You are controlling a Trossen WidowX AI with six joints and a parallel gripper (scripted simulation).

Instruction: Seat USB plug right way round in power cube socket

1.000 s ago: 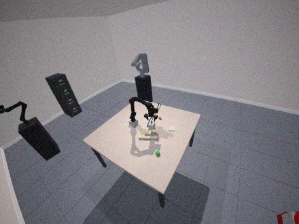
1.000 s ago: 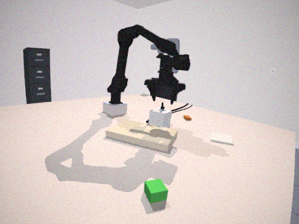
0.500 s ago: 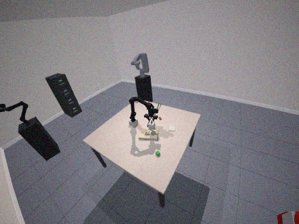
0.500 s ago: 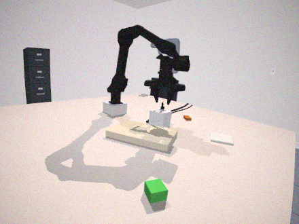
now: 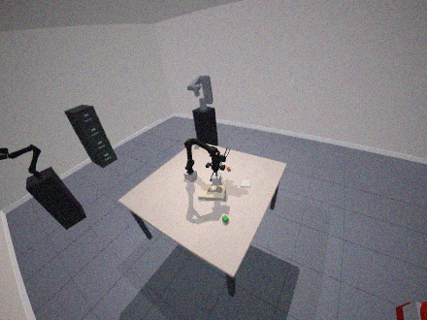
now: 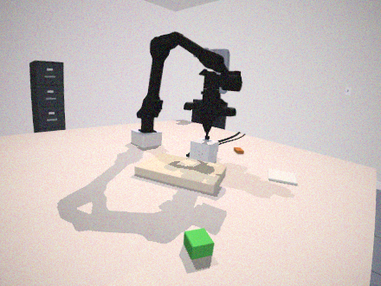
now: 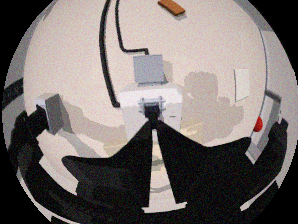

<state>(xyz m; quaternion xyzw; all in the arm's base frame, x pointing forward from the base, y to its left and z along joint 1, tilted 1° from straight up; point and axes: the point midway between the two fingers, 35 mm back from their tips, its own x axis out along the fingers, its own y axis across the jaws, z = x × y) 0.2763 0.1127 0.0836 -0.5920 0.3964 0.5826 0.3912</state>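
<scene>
The dark USB plug is 2 cm below my gripper tip. From my gripper tip the other things lie so: orange piece (22 cm to the left, 10 cm below, 3 cm behind); then flat white block (25 cm ahead, 14 cm to the left, 10 cm below); then flat tan board (15 cm to the right, 9 cm below, 7 cm ahead).
</scene>
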